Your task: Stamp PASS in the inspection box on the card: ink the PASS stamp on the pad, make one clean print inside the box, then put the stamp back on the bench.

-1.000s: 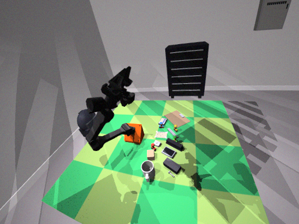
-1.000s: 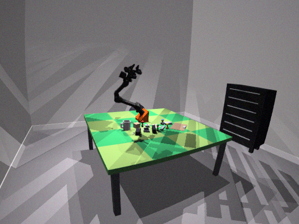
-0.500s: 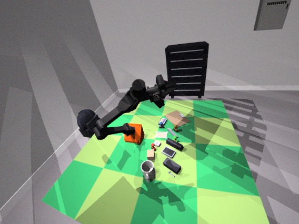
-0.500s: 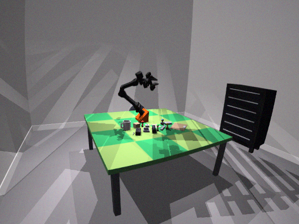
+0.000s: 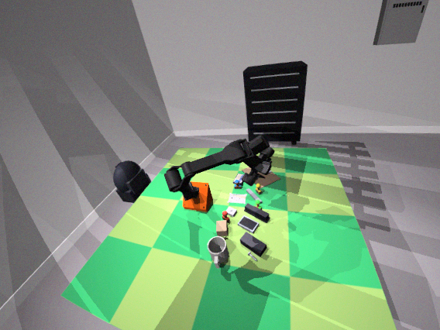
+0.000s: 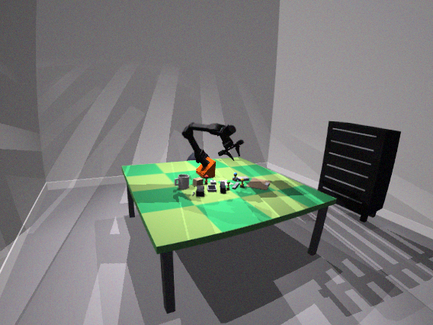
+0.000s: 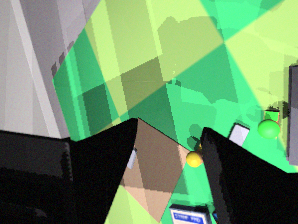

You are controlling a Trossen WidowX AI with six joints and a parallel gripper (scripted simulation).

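The green-knobbed pass stamp lies 21 cm below my gripper tip, 4 cm behind it and 3 cm to the right of it. Round my gripper tip: dark-rimmed ink pad (23 cm below, 14 cm to the right, 7 cm behind); grey bar (23 cm below, 9 cm behind, 5 cm to the left); yellow-knobbed stamp (21 cm below, 10 cm to the left, 7 cm behind).
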